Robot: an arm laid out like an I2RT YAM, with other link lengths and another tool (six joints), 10 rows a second.
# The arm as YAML. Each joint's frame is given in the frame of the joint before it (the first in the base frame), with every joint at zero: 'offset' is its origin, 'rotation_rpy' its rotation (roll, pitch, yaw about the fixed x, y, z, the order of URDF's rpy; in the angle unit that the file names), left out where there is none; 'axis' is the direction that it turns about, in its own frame. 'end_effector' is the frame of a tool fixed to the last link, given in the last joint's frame.
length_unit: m
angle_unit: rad
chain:
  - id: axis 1
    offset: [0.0, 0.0, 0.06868]
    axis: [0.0, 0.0, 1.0]
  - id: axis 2
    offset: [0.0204, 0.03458, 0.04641]
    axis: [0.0, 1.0, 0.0]
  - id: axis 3
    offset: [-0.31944, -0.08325, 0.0]
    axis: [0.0, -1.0, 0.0]
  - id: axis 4
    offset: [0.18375, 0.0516, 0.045]
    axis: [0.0, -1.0, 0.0]
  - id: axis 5
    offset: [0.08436, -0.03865, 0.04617]
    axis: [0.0, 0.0, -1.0]
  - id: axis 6
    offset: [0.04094, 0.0, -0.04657]
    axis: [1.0, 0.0, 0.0]
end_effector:
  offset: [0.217, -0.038, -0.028]
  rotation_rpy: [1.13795, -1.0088, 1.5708]
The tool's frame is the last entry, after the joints.
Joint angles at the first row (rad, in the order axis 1, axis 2, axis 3, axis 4, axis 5, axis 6):
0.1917, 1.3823, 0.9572, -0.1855, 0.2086, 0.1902
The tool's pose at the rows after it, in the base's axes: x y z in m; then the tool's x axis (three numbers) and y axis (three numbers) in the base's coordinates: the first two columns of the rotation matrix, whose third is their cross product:
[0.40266 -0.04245 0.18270 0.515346 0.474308 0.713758 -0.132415 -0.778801 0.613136]
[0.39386 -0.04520 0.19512 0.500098 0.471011 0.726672 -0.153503 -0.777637 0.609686]
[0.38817 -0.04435 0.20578 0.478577 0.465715 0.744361 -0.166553 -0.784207 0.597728]
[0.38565 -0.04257 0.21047 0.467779 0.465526 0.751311 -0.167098 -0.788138 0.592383]
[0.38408 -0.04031 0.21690 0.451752 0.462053 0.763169 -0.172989 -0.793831 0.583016]
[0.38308 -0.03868 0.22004 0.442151 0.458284 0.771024 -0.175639 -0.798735 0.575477]
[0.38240 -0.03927 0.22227 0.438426 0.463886 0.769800 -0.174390 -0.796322 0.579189]
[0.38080 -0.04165 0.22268 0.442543 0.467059 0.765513 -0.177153 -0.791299 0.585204]
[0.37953 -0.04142 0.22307 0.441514 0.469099 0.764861 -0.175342 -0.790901 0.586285]
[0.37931 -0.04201 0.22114 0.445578 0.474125 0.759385 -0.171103 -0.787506 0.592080]
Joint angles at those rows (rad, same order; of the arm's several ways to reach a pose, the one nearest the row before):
0.1978, 1.3469, 0.9741, -0.2422, 0.2086, 0.1810
0.2040, 1.2978, 0.9756, -0.2684, 0.2224, 0.1840
0.2071, 1.2580, 0.9756, -0.2807, 0.2194, 0.1871
0.2102, 1.2410, 0.9787, -0.2899, 0.2148, 0.1872
0.2147, 1.2227, 0.9802, -0.2914, 0.2117, 0.1902
0.2163, 1.2119, 0.9787, -0.2899, 0.2071, 0.1933
0.2148, 1.2072, 0.9833, -0.2960, 0.2056, 0.1857
0.2148, 1.2042, 0.9863, -0.3052, 0.2132, 0.1826
0.2163, 1.1996, 0.9863, -0.3098, 0.2132, 0.1810
0.2163, 1.2026, 0.9848, -0.3114, 0.2147, 0.1764

